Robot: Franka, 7 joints.
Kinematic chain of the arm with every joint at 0, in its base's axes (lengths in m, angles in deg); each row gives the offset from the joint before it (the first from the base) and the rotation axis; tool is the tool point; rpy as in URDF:
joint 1: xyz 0 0 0.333 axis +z
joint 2: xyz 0 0 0 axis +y
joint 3: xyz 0 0 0.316 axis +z
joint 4: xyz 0.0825 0 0 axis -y
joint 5: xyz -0.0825 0 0.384 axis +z
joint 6: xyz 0 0 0 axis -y
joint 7: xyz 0.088 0 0 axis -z
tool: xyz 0 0 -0.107 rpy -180 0 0
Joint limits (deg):
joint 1: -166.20..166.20
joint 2: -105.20..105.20
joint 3: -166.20..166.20
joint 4: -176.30..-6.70
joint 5: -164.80..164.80
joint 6: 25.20..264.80
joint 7: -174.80..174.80
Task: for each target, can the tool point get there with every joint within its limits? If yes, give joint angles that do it. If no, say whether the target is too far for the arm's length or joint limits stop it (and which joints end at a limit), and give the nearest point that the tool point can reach.
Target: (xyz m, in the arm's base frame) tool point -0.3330 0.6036 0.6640
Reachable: yes | joints -27.78 -54.67 111.93 -65.12 37.63 219.50 -3.28
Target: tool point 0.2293 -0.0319 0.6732
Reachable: yes | joints 24.96 -76.62 -20.19 -153.29 -62.93 146.07 8.00
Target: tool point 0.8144 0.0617 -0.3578
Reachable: no: too far | nearest point 0.6589 0.0499 -0.2033 | short by 0.219 m
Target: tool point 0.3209 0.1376 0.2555
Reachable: yes | joints -93.38 -0.38 100.56 -150.53 60.37 86.96 86.64
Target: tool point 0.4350 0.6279 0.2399
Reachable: yes | joints 68.86 51.07 -22.58 -79.57 125.62 118.99 1.15
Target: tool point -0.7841 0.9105 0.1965
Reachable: no: too far | nearest point -0.5562 0.6459 0.2362 | short by 0.351 m
